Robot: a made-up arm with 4 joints.
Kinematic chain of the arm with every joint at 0, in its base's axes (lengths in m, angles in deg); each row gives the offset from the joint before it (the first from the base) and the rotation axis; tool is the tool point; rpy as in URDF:
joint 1: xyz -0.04 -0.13 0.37 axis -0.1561 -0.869 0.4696
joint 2: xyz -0.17 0.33 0 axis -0.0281 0.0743 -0.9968
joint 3: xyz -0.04 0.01 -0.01 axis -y
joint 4: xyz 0 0.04 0.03 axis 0.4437 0.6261 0.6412
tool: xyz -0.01 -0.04 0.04 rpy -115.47 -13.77 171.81
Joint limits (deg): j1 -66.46..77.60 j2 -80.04..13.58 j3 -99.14..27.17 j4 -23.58..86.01
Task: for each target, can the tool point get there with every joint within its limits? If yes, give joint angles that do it. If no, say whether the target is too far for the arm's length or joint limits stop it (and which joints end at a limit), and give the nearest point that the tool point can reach.
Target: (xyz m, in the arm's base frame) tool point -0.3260 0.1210 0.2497
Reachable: yes | joints 37.58 -4.35 -1.97 8.22
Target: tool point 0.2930 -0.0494 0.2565
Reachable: no: joint limits stop it (at a limit: joint 1, joint 2, joint 4) | nearest point 0.0953 0.2037 0.4576 | short by 0.379 m
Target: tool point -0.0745 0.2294 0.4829
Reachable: yes | joints -34.06 -67.43 -31.19 37.85
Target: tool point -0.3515 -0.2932 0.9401
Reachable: no: too far | nearest point -0.1570 0.1480 0.5049 | short by 0.650 m
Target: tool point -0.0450 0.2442 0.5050
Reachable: yes | joints -39.71 -71.85 -71.17 -14.37
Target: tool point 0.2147 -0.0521 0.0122
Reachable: no: joint limits stop it (at a limit: joint 1, joint 2, joint 3, joint 4) | nearest point -0.1366 0.0230 0.0459 | short by 0.361 m
